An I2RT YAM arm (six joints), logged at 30 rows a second.
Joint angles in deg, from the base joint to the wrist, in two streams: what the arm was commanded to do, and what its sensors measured. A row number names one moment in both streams.
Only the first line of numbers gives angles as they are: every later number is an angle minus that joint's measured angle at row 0.
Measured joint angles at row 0:
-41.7, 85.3, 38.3, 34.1, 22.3, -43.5
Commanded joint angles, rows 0 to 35:
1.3, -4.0, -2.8, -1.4, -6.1, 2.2
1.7, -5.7, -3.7, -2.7, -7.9, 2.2
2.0, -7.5, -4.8, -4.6, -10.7, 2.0
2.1, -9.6, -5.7, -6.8, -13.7, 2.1
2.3, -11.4, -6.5, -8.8, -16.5, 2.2
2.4, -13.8, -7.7, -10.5, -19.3, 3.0
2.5, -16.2, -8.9, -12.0, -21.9, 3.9
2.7, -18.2, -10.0, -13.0, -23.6, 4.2
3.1, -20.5, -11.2, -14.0, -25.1, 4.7
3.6, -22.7, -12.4, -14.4, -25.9, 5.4
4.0, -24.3, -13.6, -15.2, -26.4, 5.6
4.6, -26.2, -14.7, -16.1, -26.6, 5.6
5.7, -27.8, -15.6, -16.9, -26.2, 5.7
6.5, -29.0, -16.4, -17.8, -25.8, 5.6
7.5, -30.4, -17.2, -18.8, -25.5, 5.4
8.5, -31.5, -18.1, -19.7, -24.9, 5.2
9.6, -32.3, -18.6, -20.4, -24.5, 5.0
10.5, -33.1, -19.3, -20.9, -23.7, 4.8
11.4, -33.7, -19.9, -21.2, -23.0, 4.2
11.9, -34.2, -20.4, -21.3, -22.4, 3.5
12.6, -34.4, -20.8, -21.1, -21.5, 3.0
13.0, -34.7, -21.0, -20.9, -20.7, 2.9
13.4, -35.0, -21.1, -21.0, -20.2, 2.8
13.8, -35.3, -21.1, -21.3, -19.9, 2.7
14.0, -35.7, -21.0, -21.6, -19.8, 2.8
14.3, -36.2, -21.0, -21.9, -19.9, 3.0
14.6, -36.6, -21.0, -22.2, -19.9, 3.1
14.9, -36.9, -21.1, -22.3, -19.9, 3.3
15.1, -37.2, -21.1, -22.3, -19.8, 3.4
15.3, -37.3, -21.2, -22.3, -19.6, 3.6
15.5, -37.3, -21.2, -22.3, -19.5, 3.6
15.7, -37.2, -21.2, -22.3, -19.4, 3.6
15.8, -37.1, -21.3, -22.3, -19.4, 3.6
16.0, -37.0, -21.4, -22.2, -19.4, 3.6
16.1, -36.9, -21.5, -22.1, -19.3, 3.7
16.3, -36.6, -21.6, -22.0, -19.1, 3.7
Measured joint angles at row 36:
15.9, -37.0, -21.5, -22.3, -19.9, 3.4
